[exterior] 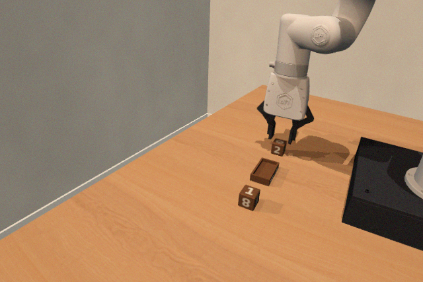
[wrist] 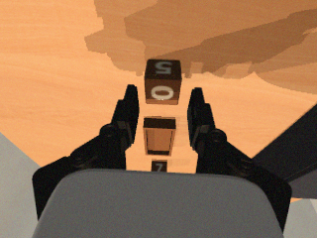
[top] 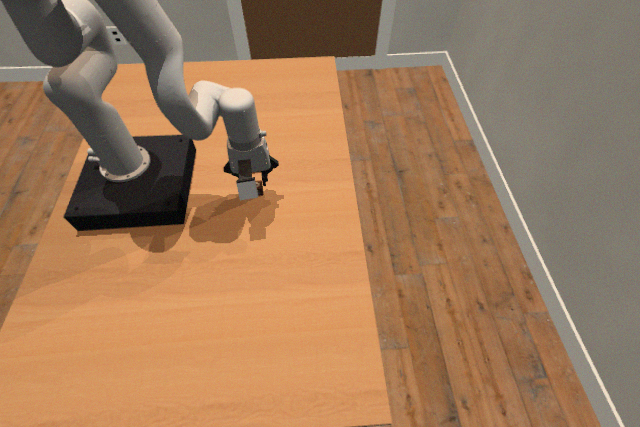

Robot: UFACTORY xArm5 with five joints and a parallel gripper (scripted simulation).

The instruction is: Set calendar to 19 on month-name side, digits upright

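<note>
The brown date cube lies 40 mm below my hand. Also, from my hand: tray: 110 mm to the left, 50 mm below, 20 mm behind.
</note>
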